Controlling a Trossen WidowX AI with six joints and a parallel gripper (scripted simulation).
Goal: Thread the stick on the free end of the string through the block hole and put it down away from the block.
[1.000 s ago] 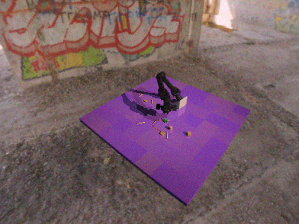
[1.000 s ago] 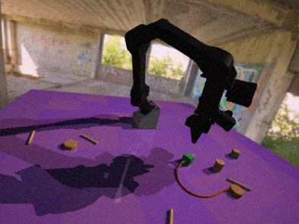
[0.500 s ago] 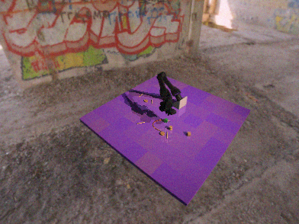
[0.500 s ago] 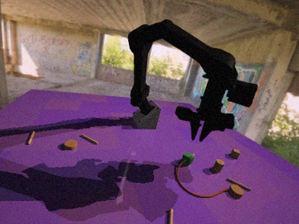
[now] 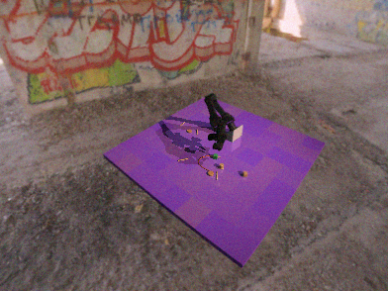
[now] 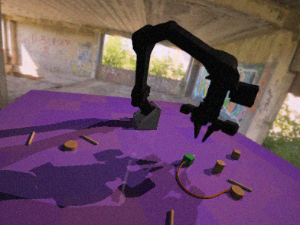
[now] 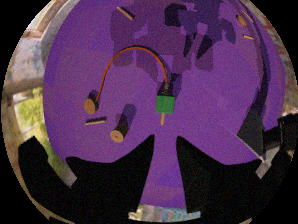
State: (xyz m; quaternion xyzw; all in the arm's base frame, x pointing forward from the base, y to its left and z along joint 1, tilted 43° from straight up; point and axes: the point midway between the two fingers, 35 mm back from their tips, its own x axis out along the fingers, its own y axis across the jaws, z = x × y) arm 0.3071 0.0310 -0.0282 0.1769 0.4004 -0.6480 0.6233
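Now: gripper tip 10 mm short of the green cube, 30 mm to the left of it and 70 mm above it. From my gripper tip the other things lie so: thin wooden stick: 10 mm ahead, 40 mm to the right, 70 mm below.
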